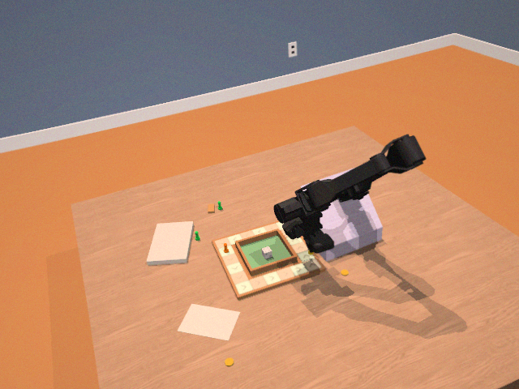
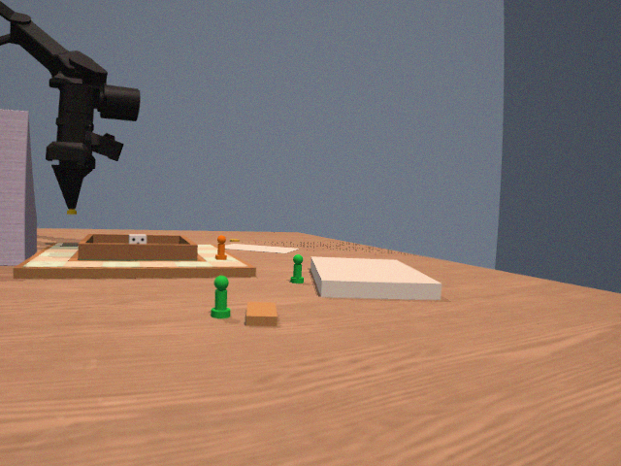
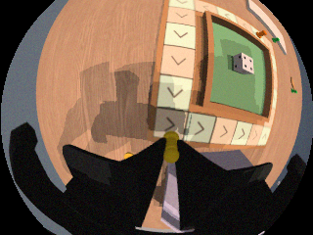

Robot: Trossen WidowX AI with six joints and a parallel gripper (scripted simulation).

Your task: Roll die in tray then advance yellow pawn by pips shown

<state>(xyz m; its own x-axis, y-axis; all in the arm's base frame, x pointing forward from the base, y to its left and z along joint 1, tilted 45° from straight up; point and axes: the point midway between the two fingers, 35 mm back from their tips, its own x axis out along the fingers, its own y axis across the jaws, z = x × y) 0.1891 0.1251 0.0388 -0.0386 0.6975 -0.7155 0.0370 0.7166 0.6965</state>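
Now: gripper tip 10 mm below the yellow pawn. From my gripper tip the other things lie so: white die: 100 mm ahead, 110 mm to the right, 50 mm below; white sheet: 350 mm ahead, 50 mm to the left, 70 mm below; orange pawn: 210 mm ahead, 190 mm to the right, 40 mm below.
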